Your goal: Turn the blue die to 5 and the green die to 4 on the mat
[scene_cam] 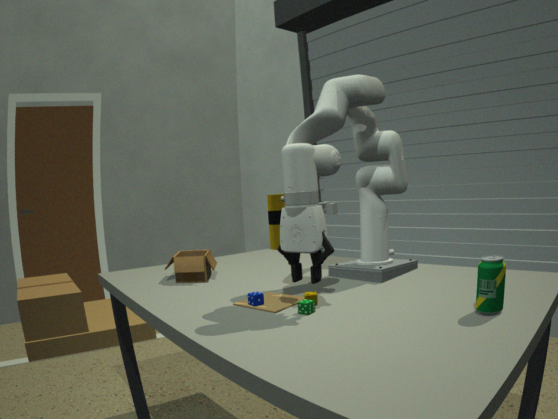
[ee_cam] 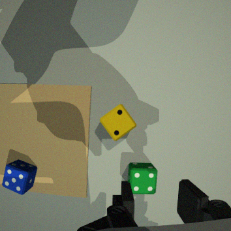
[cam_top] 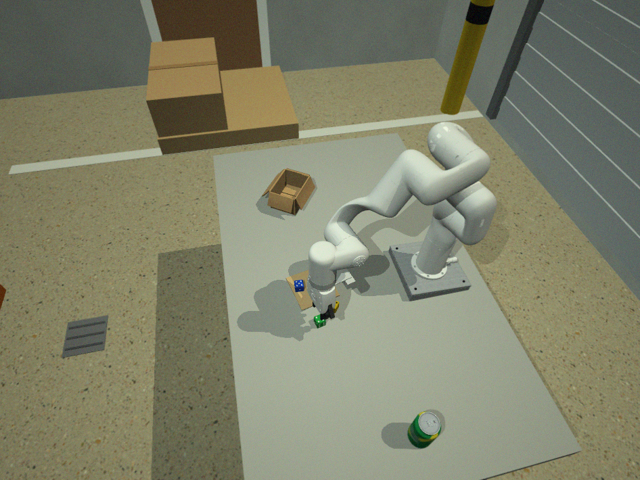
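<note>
The green die lies 8 cm below my hand. From my hand the other things lie so: yellow die 8 cm below, 5 cm behind, 4 cm to the right; then cardboard mat 14 cm to the right, 9 cm below, 1 cm behind; then blue die 14 cm to the right, 8 cm below, 4 cm ahead.
</note>
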